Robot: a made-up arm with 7 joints. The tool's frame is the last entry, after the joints. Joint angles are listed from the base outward. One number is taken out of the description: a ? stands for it. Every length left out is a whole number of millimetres.
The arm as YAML. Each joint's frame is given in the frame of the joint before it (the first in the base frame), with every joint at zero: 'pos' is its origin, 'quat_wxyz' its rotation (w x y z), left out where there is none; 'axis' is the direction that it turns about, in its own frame. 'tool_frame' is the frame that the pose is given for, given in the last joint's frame.
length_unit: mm
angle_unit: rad
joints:
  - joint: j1
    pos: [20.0, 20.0, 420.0]
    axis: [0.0, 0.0, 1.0]
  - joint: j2
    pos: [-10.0, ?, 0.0]
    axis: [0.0, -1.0, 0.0]
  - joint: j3
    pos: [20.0, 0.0, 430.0]
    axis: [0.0, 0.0, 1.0]
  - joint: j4
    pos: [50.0, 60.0, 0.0]
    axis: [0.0, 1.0, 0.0]
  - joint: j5
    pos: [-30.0, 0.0, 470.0]
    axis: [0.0, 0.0, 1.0]
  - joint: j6
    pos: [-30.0, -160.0, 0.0]
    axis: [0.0, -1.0, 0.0]
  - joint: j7
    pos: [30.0, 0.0, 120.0]
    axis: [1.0, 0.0, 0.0]
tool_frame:
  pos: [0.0, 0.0, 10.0]
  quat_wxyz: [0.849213, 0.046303, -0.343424, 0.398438]
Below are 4 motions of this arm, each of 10 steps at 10 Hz.
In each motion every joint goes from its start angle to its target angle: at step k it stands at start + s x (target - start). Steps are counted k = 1, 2, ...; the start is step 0. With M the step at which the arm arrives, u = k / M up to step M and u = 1 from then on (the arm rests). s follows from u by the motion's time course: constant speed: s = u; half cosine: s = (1 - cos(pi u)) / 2; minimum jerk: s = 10 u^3 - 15 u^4 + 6 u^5.
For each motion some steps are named. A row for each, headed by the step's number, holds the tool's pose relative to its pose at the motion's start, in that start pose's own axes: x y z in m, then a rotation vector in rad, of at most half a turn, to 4 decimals.
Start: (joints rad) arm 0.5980 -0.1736 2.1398 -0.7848 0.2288 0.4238 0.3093
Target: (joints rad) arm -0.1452 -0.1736 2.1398 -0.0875 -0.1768 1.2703 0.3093
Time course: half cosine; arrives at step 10
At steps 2, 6, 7, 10:
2: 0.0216 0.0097 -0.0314 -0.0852 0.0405 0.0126
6: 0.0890 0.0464 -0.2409 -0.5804 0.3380 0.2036
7: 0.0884 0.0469 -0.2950 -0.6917 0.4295 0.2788
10: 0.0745 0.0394 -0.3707 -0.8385 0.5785 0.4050

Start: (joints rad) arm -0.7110 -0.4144 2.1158 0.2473 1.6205 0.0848 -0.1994
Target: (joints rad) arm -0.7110 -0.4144 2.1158 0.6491 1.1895 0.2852 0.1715
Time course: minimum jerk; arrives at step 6
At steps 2, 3, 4, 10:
2: -0.0522 -0.0108 0.0140 -0.0136 -0.1051 -0.1532
3: -0.1232 -0.0199 0.0269 -0.0359 -0.2448 -0.3611
4: -0.1913 -0.0230 0.0331 -0.0636 -0.3764 -0.5640
10: -0.2380 -0.0222 0.0340 -0.0875 -0.4655 -0.7074

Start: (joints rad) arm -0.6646 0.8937 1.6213 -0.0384 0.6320 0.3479 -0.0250
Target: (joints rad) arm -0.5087 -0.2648 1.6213 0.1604 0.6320 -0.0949 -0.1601
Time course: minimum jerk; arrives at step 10
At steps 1, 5, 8, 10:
1: -0.0073 -0.0013 0.0066 0.0003 -0.0055 -0.0047
5: -0.5115 -0.0288 0.2522 0.0883 -0.3509 -0.2258
8: -1.0074 0.0074 0.2044 0.2548 -0.7042 -0.3126
10: -1.0673 0.0150 0.1789 0.2800 -0.7527 -0.3147

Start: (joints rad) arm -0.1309 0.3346 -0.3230 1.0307 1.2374 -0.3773 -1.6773
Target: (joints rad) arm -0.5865 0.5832 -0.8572 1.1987 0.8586 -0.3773 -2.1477
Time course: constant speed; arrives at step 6
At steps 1, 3, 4, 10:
1: -0.0033 0.1028 0.0311 0.0285 0.1192 -0.1397
3: 0.0506 0.3065 0.0960 0.1090 0.3399 -0.4078
4: 0.1070 0.4007 0.1259 0.1591 0.4392 -0.5366
10: 0.2708 0.5590 0.1713 0.2721 0.6112 -0.7847

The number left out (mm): -80.0
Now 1 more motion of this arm.
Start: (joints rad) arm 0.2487 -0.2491 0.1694 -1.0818 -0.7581 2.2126 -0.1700
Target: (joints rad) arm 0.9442 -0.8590 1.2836 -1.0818 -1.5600 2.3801 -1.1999
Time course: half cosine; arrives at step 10
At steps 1, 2, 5, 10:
1: -0.0139 0.0090 -0.0020 0.0029 0.0492 -0.0006
2: -0.0532 0.0378 -0.0059 0.0195 0.1906 0.0034
5: -0.2234 0.2679 0.0361 0.3341 0.8759 0.1870
10: -0.2288 0.6080 0.2496 1.0483 1.1173 0.7279

